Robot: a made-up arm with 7 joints.
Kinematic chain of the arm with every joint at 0, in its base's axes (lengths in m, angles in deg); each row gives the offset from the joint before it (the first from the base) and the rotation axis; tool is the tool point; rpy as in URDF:
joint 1: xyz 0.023 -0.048 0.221 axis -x
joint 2: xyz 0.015 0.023 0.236 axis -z
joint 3: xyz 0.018 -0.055 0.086 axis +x
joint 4: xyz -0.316 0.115 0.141 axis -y
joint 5: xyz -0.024 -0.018 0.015 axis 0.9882 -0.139 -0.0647
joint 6: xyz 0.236 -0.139 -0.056 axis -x
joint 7: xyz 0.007 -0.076 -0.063 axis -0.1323 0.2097 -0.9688
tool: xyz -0.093 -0.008 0.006 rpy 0 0 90
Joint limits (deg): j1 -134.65..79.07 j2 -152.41..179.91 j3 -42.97..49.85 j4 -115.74..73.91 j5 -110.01..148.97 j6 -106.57..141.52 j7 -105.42..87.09
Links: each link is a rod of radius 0.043 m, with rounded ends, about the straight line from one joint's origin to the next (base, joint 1, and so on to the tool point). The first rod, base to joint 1, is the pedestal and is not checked.
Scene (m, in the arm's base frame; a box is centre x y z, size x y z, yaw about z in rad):
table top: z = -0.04
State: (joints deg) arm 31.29 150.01 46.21 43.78 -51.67 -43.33 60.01
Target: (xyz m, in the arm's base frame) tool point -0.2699 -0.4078 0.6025
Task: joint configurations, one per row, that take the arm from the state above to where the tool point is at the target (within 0.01 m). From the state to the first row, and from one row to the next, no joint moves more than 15 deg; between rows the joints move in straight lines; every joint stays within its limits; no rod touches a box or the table.
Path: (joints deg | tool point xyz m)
1: 18.00 140.57 46.45 43.98 -52.28 -43.20 62.60 | 0.0047 0.4420 0.5695
2: 4.72 131.13 46.70 44.18 -52.89 -43.07 65.20 | -0.0523 0.3386 0.6764
3: -8.57 121.69 46.94 44.38 -53.50 -42.94 67.79 | -0.1067 0.2032 0.7527
4: -21.85 112.26 47.19 44.59 -54.11 -42.81 70.39 | -0.1572 0.0464 0.7877
5: -35.14 102.82 47.43 44.79 -54.71 -42.68 72.98 | -0.2020 -0.1185 0.7746
6: -48.43 93.38 47.67 44.99 -55.32 -42.55 75.58 | -0.2400 -0.2753 0.7116
7: -61.71 83.94 47.92 45.19 -55.93 -42.42 78.17 | -0.2699 -0.4078 0.6025

